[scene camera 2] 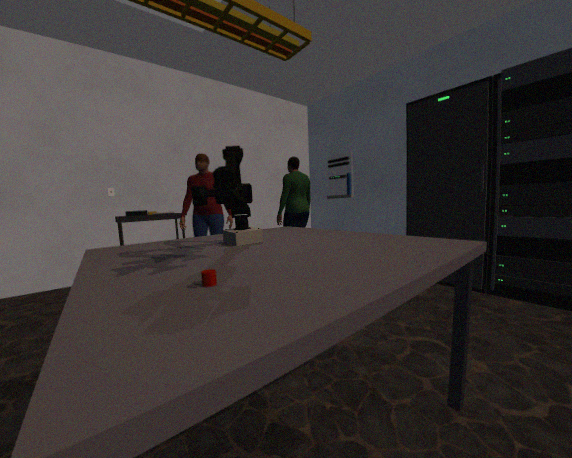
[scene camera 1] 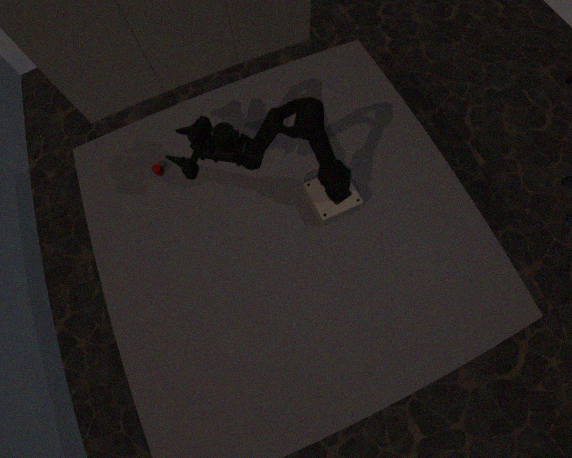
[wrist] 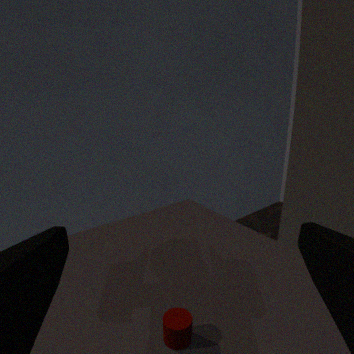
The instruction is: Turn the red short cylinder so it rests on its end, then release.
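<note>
The red short cylinder (scene camera 1: 157,170) (scene camera 2: 209,278) (wrist: 177,328) stands upright on its end on the table, its flat round top facing up in the wrist view. My gripper (scene camera 1: 172,144) (wrist: 185,236) is open and empty, with its two dark fingers wide apart. It is up above the table and apart from the cylinder, set back toward the arm's base. In the wrist view the cylinder shows low, between the two fingers' sides. In scene camera 2 the arm is dark and the fingers are hard to make out.
The arm's pale base block (scene camera 1: 330,207) (scene camera 2: 243,236) sits on the large table (scene camera 1: 300,300) (scene camera 2: 350,270). The cylinder is near one table corner. Two people, a side table (scene camera 2: 150,217) and dark server racks (scene camera 2: 447,165) stand beyond the table.
</note>
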